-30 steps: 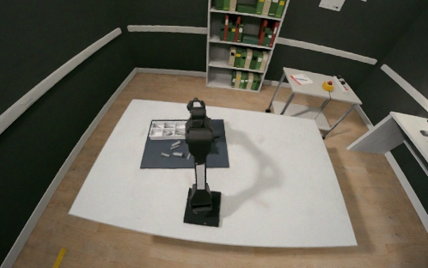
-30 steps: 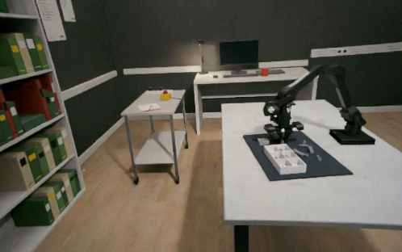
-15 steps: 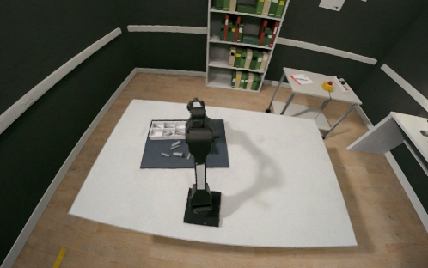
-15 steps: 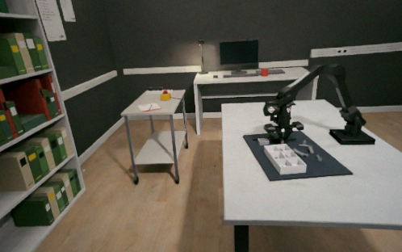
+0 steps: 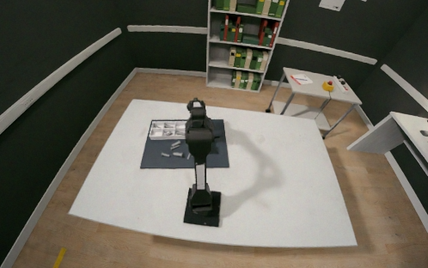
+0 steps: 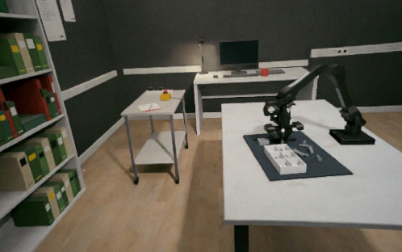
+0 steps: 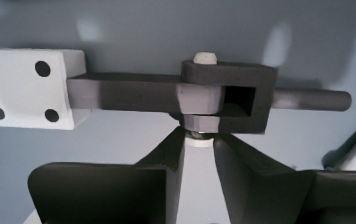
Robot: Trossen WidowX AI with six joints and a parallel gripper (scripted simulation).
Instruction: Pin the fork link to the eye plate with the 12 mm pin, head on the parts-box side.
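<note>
The eye plate lies 2 cm ahead of my hand, 2 cm to the right of it and 3 cm below it. From my hand the other things lie so: dark blue mat: 2 cm behind, 7 cm to the left, 5 cm below; grey block: 10 cm ahead, 3 cm below; pin: 11 cm behind, 1 cm to the right, 4 cm below.
</note>
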